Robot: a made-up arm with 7 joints.
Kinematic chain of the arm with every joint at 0, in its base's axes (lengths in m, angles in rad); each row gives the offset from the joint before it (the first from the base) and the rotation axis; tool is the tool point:
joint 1: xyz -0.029 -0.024 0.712 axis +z
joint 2: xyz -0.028 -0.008 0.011 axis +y
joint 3: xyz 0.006 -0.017 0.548 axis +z
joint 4: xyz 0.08 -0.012 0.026 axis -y
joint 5: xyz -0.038 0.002 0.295 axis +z
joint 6: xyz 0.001 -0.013 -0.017 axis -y
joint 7: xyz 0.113 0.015 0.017 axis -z
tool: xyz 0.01 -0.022 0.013
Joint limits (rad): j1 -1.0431..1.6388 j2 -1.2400..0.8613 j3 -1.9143..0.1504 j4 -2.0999..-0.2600 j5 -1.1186..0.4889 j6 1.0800..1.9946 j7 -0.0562..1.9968
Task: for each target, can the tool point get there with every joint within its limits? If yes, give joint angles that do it. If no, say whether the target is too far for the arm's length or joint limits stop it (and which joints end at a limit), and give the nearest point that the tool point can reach.
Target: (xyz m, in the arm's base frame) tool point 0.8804 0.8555 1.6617
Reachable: no: too far | nearest point 0.5279 0.5146 1.3092 | short by 0.604 m
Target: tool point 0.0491 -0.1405 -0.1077
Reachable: no: joint limits stop it (at a limit: joint 2, joint 4, joint 5, joint 6, joint 7) | nearest point 0.2691 -0.4687 0.6365 | short by 0.843 m
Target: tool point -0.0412 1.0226 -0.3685
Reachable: no: too far | nearest point -0.0358 0.5977 0.6532 | short by 1.107 m
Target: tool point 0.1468 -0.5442 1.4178
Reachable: yes | joints -0.4662 0.4671 -1.3869 -1.1111 -0.0139 1.7728 1.8137
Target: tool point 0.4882 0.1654 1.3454
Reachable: yes | joints 1.1513 0.2388 -0.9288 -1.3641 -0.9186 1.2566 0.9760
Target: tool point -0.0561 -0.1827 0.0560
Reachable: no: joint limits stop it (at a limit: joint 1, joint 2, joint 4, joint 5, joint 6, joint 7) | nearest point 0.1700 -0.5250 0.6391 | short by 0.713 m
